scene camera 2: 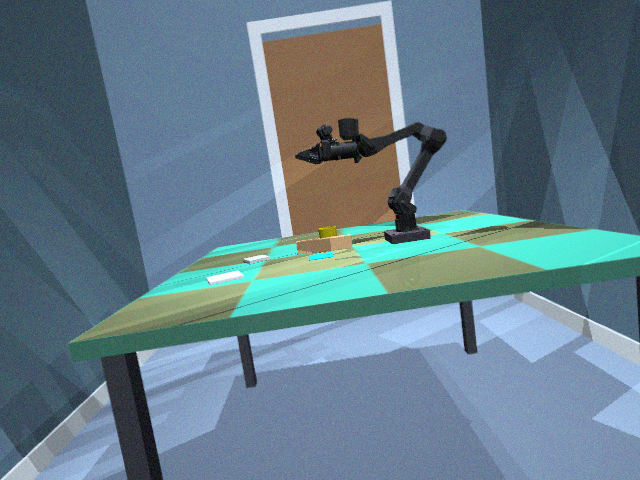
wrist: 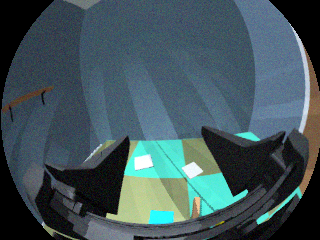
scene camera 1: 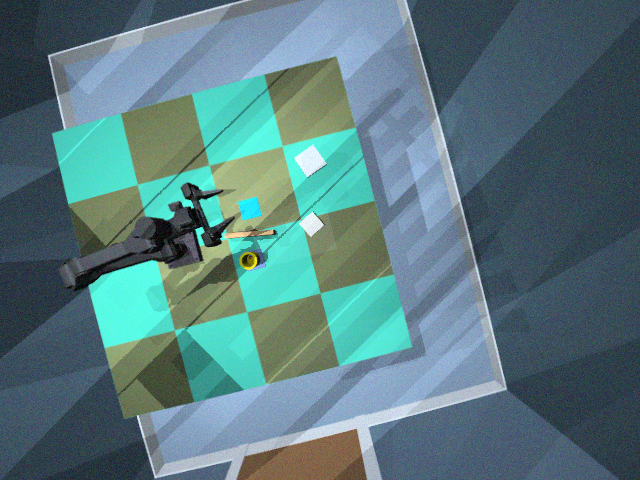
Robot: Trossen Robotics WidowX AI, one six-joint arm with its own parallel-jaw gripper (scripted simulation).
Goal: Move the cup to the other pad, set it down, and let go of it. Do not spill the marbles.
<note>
My gripper is open, holding nothing. I also see a low wooden wall.
My gripper also shows in scene camera 2 and in the wrist view.
</note>
